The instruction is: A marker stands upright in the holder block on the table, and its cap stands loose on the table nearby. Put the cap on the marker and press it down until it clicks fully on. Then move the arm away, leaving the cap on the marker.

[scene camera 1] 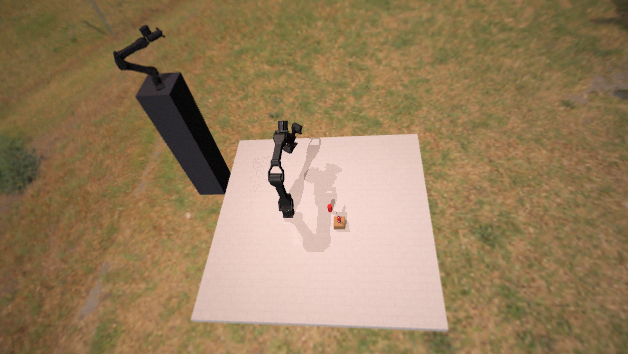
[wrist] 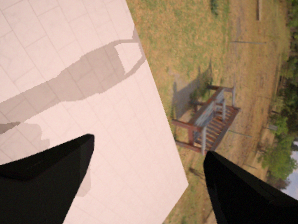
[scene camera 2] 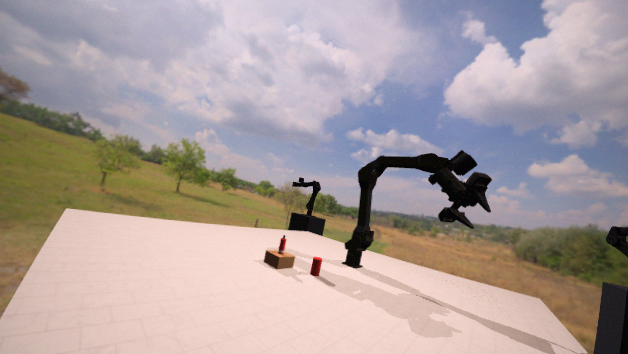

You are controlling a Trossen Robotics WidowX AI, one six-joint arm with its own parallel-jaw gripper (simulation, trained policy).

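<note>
My gripper (scene camera 2: 481, 220), visible too in the wrist view (wrist: 151, 150).
</note>
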